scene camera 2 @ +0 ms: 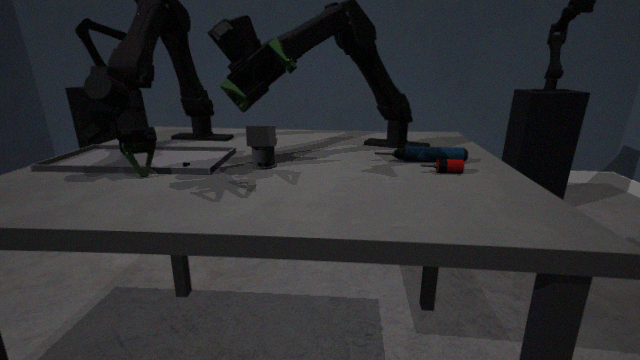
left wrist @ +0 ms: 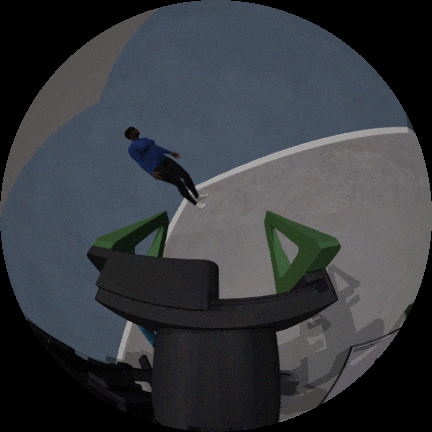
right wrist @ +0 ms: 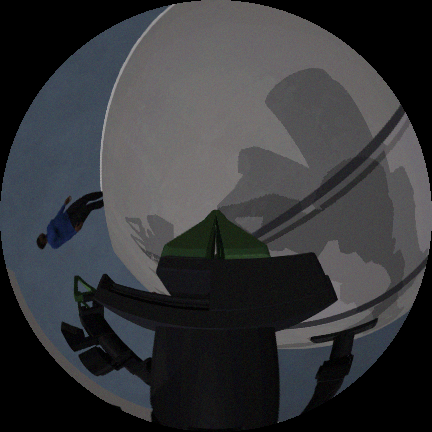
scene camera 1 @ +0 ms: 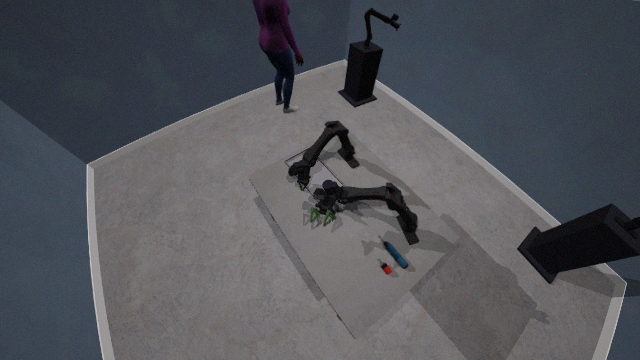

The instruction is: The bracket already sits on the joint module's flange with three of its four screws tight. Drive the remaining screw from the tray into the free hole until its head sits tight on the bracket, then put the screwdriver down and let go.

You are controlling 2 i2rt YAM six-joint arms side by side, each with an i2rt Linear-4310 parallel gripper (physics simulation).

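The joint module with the grey bracket [scene camera 2: 261, 136] on it stands upright right of the tray [scene camera 2: 212, 167] [scene camera 1: 286, 161]. The hole and screw heads are too small to tell. A small dark screw [scene camera 2: 186, 164] lies in the tray near its front right corner. A blue-handled screwdriver [scene camera 2: 435, 153] [scene camera 1: 396, 254] and a short red-handled one [scene camera 2: 451, 166] [scene camera 1: 386, 269] lie on the table at the right. My left gripper [scene camera 2: 267, 89] [left wrist: 216, 215] is open and empty, above the module. My right gripper [scene camera 2: 143, 174] [right wrist: 215, 215] is shut and empty, low by the tray's front wall, left of the screw.
The table [scene camera 2: 320, 215] carries both arms. Pedestals with small arms [scene camera 1: 363, 72] [scene camera 2: 542, 135] stand beyond it. A person in purple [scene camera 1: 275, 30] stands on the floor behind. A person in blue [left wrist: 146, 155] [right wrist: 59, 230] shows in both wrist views.
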